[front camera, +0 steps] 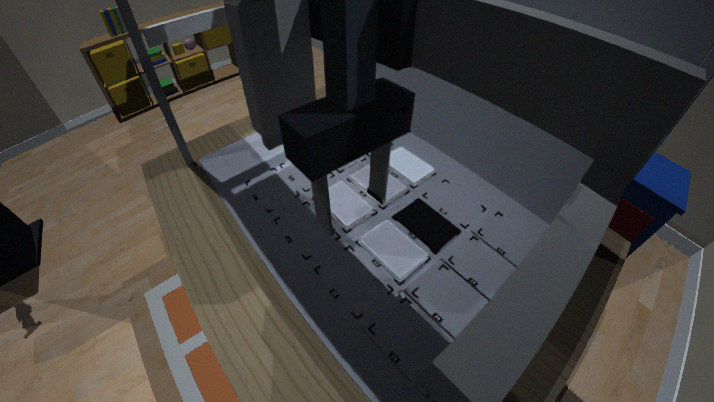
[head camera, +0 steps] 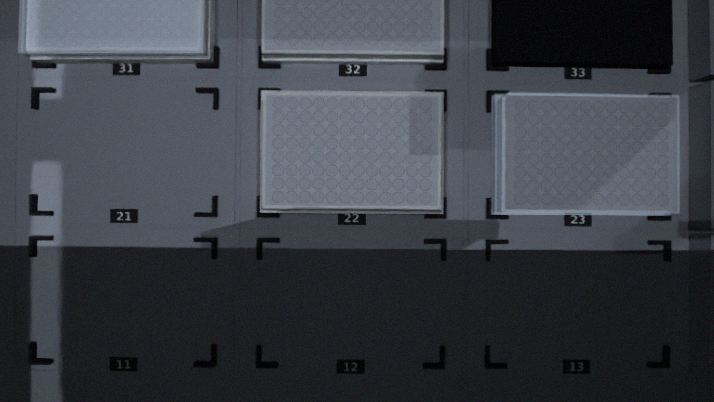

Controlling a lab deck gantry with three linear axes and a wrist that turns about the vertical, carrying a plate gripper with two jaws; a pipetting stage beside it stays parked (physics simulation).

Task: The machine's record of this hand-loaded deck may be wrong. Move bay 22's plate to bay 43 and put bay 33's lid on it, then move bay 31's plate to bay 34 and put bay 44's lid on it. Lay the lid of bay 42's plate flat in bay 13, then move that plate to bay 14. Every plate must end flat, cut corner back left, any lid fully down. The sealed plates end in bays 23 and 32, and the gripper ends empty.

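Seen in the pictures: gripper, fingertip midpoint: [front camera: 352, 211]; robot's base, origin of the base link: [front camera: 246, 183] [head camera: 36, 358].
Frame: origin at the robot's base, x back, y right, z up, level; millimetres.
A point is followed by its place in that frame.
My gripper [front camera: 353, 215] @[z 157, x -360, y -70 mm] is open and empty, above the deck around bay 22; its jaws do not show in the head view. A pale plate [front camera: 352, 205] @[z 14, x -250, y -158 mm] [head camera: 351, 150] @[z 14, x -228, y -150 mm] lies in bay 22 with its wells showing. Other pale plates lie in bay 32 [front camera: 361, 179] @[z 14, x -197, y -230 mm] [head camera: 352, 25] @[z 14, x -228, y -235 mm], in bay 23 [front camera: 394, 249] @[z 14, x -398, y -148 mm] [head camera: 590, 155] @[z 14, x -391, y -148 mm], and in bay 42 [front camera: 414, 165] @[z 14, x -245, y -374 mm]. The bay 31 plate [head camera: 115, 25] @[z 17, x -68, y -233 mm] shows a clear top outline; my gripper body hides it in the front view. A black item [front camera: 426, 225] @[z 8, x -397, y -250 mm] [head camera: 580, 30] @[z 8, x -389, y -238 mm] lies in bay 33. Lids and cut corners are hard to tell.
Corner marks of bays 11, 12, 13 and 21 show in the head view. The dark column of the pipetting stage [front camera: 280, 75] stands left of my gripper. A grey frame beam [front camera: 540, 300] @[z 400, x -625, y 29 mm] crosses the right side of the deck. A rear wall [front camera: 500, 145] @[z 120, x -403, y -499 mm] stands behind the bays.
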